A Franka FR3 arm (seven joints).
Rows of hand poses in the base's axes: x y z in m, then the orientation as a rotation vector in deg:
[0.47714 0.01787 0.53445 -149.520 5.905 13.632]
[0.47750 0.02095 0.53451 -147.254 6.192 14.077]
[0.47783 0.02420 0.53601 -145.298 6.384 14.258]
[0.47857 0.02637 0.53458 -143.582 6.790 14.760]
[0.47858 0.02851 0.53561 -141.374 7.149 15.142]
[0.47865 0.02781 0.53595 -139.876 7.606 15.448]
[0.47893 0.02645 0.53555 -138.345 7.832 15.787]
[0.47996 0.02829 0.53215 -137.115 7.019 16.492]
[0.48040 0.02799 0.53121 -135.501 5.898 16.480]
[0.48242 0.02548 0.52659 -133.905 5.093 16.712]
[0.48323 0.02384 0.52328 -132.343 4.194 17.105]
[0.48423 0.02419 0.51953 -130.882 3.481 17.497]
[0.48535 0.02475 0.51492 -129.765 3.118 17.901]
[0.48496 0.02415 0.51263 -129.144 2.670 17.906]
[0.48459 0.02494 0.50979 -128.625 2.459 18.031]
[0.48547 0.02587 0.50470 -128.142 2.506 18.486]
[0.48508 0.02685 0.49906 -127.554 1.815 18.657]
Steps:
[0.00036 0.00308 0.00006 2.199 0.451 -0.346]
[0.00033 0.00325 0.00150 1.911 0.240 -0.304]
[0.00074 0.00217 -0.00143 1.634 0.515 -0.360]
[0.00001 0.00214 0.00103 2.129 0.445 -0.413]
[0.00007 -0.00070 0.00034 1.415 0.395 -0.423]
[0.00028 -0.00136 -0.00040 1.472 0.366 -0.255]
[0.00103 0.00184 -0.00340 1.283 0.343 0.627]
[0.00044 -0.00030 -0.00094 1.730 -0.240 0.604]
[0.00202 -0.00251 -0.00462 1.658 0.026 0.463]
[0.00081 -0.00164 -0.00331 1.623 0.113 0.593]
[0.00100 0.00035 -0.00375 1.498 0.166 0.479]
[0.00112 0.00056 -0.00461 1.115 0.263 0.276]
[-0.00039 -0.00060 -0.00229 0.664 -0.093 0.256]
[-0.00037 0.00079 -0.00284 0.527 0.064 0.140]
[0.00088 0.00093 -0.00509 0.436 0.386 0.076]
[-0.00039 0.00098 -0.00564 0.645 -0.060 0.493]

